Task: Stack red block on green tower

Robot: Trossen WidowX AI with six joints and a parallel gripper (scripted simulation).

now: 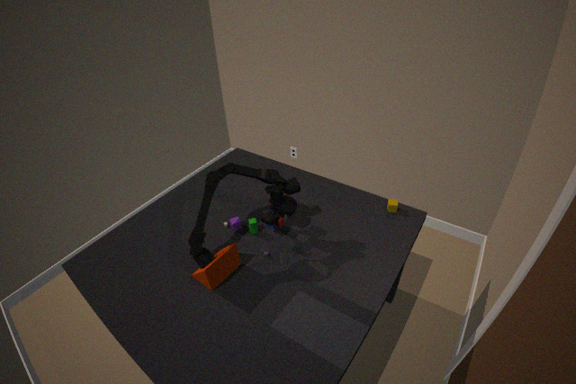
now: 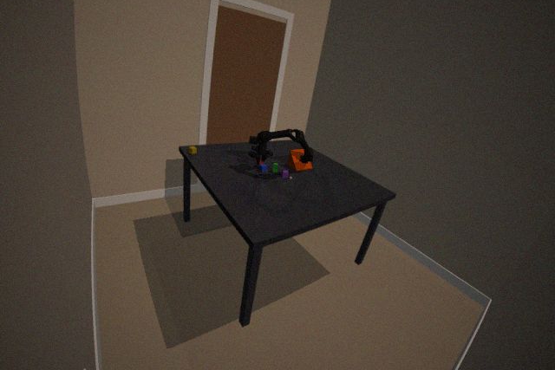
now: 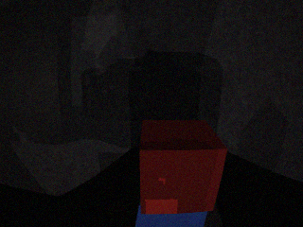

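The blue block lies 5 cm to the left of my gripper tip, 1 cm below it and 1 cm behind it. Also, from my gripper tip: red block (1 cm above); then purple block (17 cm to the left, 13 cm behind, 1 cm below); then yellow block (45 cm ahead, 35 cm to the right, 1 cm below).
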